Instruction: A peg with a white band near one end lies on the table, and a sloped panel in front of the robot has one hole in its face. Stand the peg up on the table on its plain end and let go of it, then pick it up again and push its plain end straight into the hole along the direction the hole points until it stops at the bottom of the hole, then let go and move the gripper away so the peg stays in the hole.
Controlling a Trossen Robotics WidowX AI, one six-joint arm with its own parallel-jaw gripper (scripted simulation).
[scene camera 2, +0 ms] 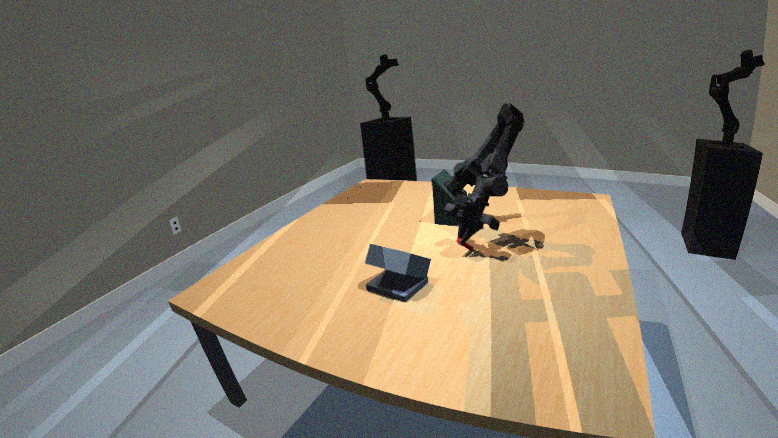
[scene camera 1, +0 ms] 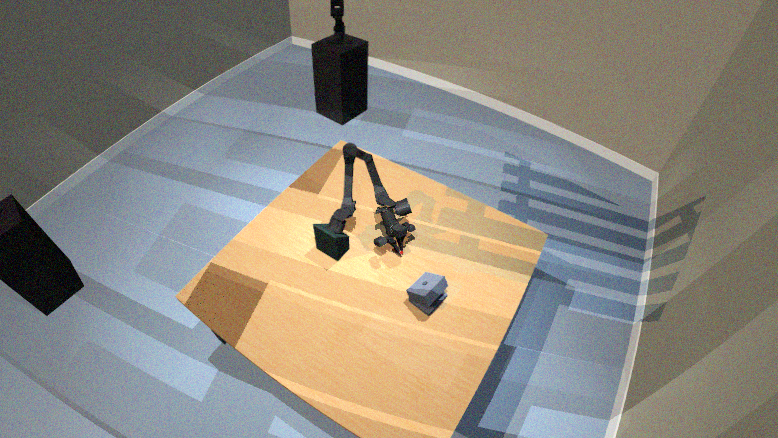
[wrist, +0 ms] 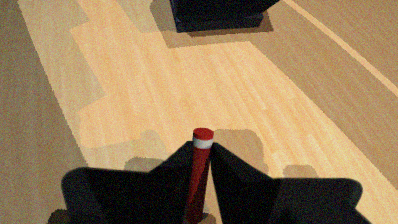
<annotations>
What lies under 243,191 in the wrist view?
The gripper.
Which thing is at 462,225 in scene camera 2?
The gripper.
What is the gripper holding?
A red peg.
</annotations>
